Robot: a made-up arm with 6 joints. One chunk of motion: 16 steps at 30 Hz.
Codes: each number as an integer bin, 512 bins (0 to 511) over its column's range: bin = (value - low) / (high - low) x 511, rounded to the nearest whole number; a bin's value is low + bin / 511 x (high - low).
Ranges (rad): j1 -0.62..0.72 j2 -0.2..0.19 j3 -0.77..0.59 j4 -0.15..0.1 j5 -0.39..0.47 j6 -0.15..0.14
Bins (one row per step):
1: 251 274 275 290 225 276
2: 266 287 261 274 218 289
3: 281 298 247 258 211 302
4: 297 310 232 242 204 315
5: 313 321 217 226 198 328
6: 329 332 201 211 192 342
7: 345 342 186 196 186 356
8: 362 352 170 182 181 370
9: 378 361 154 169 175 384
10: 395 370 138 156 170 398
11: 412 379 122 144 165 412
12: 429 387 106 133 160 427
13: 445 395 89 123 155 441
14: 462 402 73 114 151 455
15: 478 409 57 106 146 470
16: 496 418 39 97 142 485
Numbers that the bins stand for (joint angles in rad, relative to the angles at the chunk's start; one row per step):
1: 0.0382 0.0091 -0.0381 -0.0081 -0.0113 0.0066
2: 0.0775 0.0190 -0.0754 -0.0159 -0.0231 0.0140
3: 0.1169 0.0274 -0.1126 -0.0238 -0.0349 0.0214
4: 0.1588 0.0366 -0.1525 -0.0316 -0.0467 0.0288
5: 0.2008 0.0450 -0.1925 -0.0394 -0.0568 0.0361
6: 0.2427 0.0534 -0.2350 -0.0468 -0.0669 0.0441
7: 0.2847 0.0610 -0.2750 -0.0541 -0.0770 0.0520
8: 0.3293 0.0686 -0.3176 -0.0610 -0.0854 0.0600
9: 0.3712 0.0755 -0.3601 -0.0673 -0.0955 0.0679
10: 0.4158 0.0824 -0.4027 -0.0737 -0.1039 0.0759
11: 0.4604 0.0893 -0.4453 -0.0795 -0.1123 0.0838
12: 0.5050 0.0954 -0.4879 -0.0849 -0.1207 0.0923
13: 0.5469 0.1015 -0.5331 -0.0898 -0.1291 0.1003
14: 0.5915 0.1068 -0.5757 -0.0942 -0.1359 0.1082
15: 0.6335 0.1122 -0.6183 -0.0981 -0.1443 0.1167
16: 0.6807 0.1190 -0.6662 -0.1025 -0.1510 0.1252

